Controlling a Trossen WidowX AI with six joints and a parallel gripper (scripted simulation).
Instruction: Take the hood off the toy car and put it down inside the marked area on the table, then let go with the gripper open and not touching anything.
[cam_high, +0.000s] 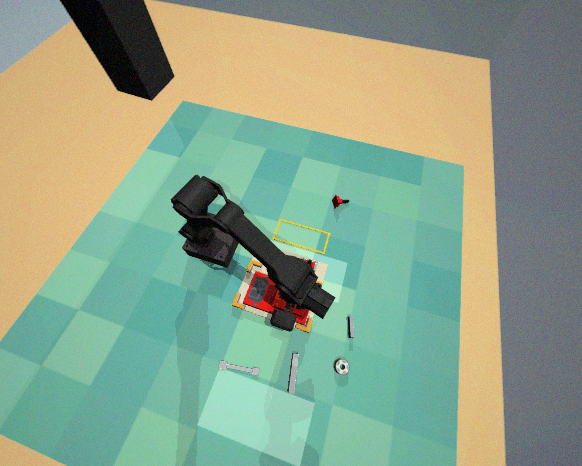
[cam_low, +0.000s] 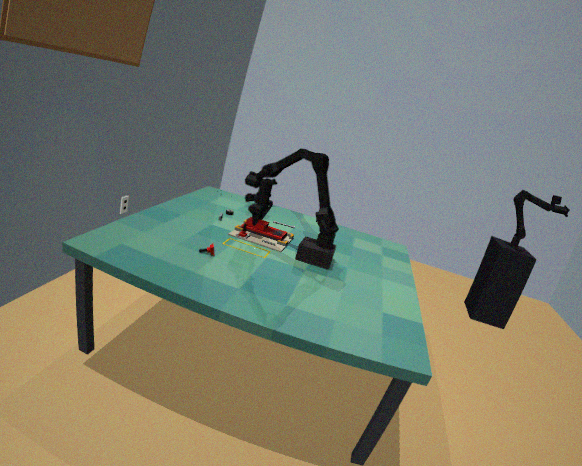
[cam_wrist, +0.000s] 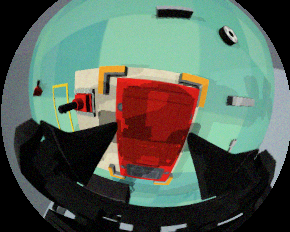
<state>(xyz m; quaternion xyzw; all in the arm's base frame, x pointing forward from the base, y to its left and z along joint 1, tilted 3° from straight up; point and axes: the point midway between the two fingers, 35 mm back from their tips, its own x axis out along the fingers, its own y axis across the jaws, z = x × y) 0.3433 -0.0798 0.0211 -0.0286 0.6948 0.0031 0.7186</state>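
Right now the red hood is right at my gripper tip.
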